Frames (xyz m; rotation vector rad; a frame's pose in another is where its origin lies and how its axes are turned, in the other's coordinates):
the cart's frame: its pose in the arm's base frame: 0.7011 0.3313 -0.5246 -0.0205 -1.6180 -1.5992
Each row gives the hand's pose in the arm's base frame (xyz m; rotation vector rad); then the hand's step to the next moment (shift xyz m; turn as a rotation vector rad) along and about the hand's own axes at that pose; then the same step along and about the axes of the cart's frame.
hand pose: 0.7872 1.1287 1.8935 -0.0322 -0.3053 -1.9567
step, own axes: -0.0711 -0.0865 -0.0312 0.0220 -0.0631 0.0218
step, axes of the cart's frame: -0.0489 -0.0571 0.0886 0.0469 -0.0261 0.0453
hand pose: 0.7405 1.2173 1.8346 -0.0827 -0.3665 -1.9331
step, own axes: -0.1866 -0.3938 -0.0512 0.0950 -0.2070 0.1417
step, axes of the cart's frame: -0.0642 -0.2450 0.3583 0.2045 -0.0361 0.1698
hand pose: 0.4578 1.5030 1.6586 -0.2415 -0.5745 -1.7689
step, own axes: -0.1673 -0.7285 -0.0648 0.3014 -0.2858 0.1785
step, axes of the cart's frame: 0.1130 -0.5610 0.4852 0.4261 -0.0523 0.1416
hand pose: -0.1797 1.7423 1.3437 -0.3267 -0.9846 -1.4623
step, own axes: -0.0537 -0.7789 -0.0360 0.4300 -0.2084 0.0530
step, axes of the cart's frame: 0.3116 -0.6812 0.2230 0.4793 0.0053 -0.0377
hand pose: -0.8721 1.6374 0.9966 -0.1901 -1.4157 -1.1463
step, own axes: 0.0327 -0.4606 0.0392 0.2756 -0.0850 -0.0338
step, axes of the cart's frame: 0.2367 -0.3978 -0.0215 0.2733 0.0494 -0.0848
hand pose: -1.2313 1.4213 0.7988 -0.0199 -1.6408 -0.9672
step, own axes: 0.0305 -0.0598 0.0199 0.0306 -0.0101 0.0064
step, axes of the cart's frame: 0.0530 -0.0453 -0.0067 0.0328 0.0017 -0.0003
